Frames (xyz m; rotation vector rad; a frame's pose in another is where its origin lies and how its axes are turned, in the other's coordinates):
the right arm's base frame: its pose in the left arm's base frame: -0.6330 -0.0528 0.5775 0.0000 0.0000 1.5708
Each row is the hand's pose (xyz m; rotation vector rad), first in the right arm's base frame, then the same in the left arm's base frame.
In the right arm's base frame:
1: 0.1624 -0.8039 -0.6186 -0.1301 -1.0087 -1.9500
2: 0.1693 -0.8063 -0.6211 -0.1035 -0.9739 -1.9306
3: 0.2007 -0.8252 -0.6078 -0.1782 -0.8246 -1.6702
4: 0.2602 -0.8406 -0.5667 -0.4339 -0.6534 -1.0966
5: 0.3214 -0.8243 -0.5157 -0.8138 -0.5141 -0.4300
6: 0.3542 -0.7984 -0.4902 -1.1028 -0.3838 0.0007
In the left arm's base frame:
1: 0.1709 0.1096 -0.0411 0.5246 -0.6800 -0.4954
2: 0.1733 0.1165 -0.0436 0.5216 -0.6457 -0.4677
3: 0.1922 0.1479 -0.0303 0.4030 -0.6252 -0.1814
4: 0.2076 0.2074 0.0108 0.1481 -0.7337 0.3987
5: 0.1913 0.2686 0.0618 -0.2205 -0.9768 1.0161
6: 0.1654 0.3014 0.0873 -0.5587 -1.1553 1.3740

